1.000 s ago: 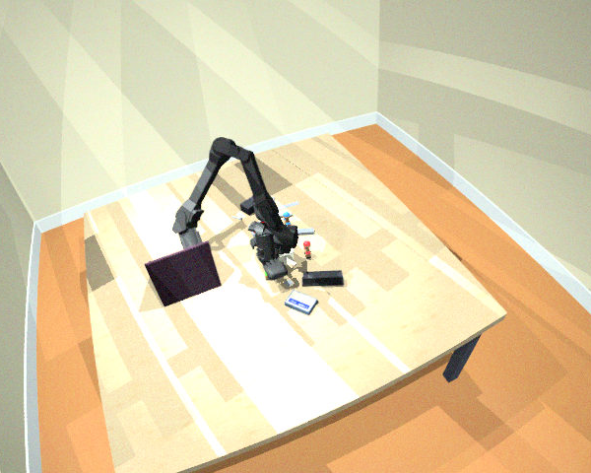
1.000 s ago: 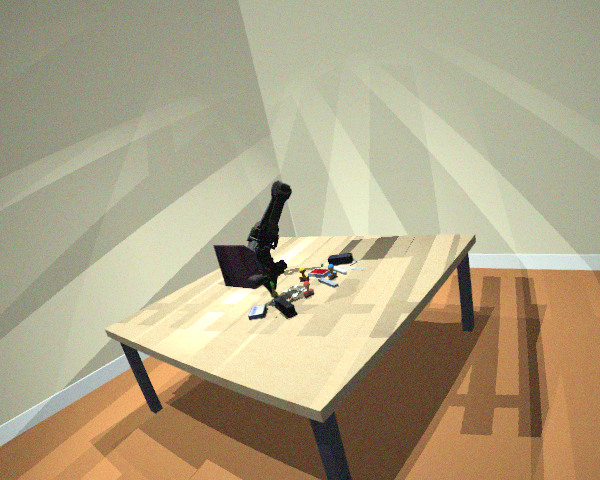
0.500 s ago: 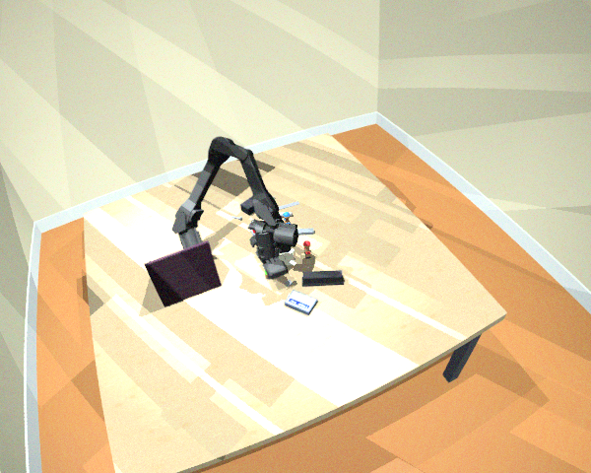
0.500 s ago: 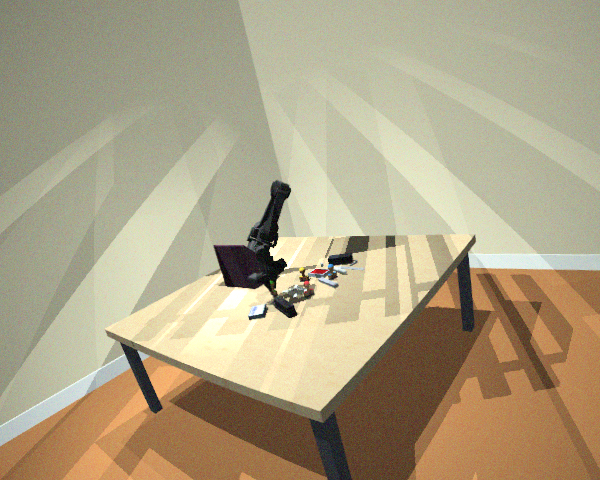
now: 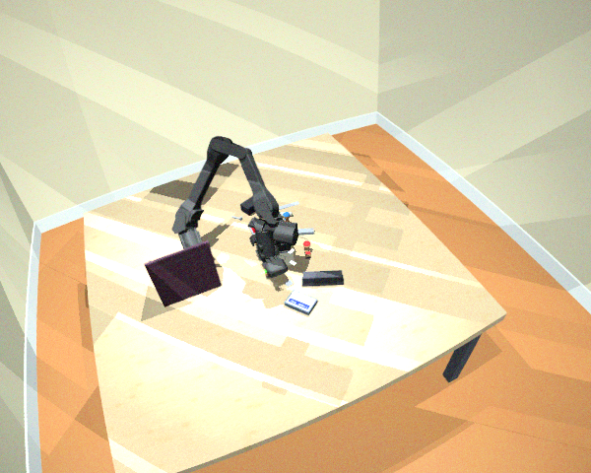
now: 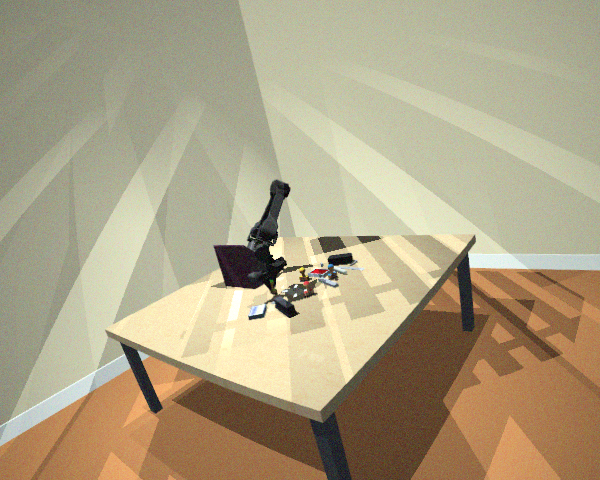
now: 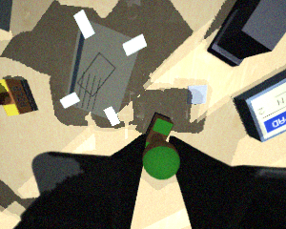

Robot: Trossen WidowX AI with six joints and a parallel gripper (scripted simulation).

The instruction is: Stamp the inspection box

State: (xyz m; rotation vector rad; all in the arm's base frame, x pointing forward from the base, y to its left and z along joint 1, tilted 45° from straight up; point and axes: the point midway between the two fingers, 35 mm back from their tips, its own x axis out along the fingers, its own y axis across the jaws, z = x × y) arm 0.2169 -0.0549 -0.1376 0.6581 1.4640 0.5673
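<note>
The red ink pad lies 7 cm ahead of my gripper tip, 24 cm to the left of it and 3 cm below it. From my gripper tip the other things lie so: grey square (4 cm ahead, 5 cm to the right, 4 cm below); then green-knobbed stamp (right at my gripper tip); then white inspection card (6 cm ahead, 7 cm to the left, 4 cm below).
</note>
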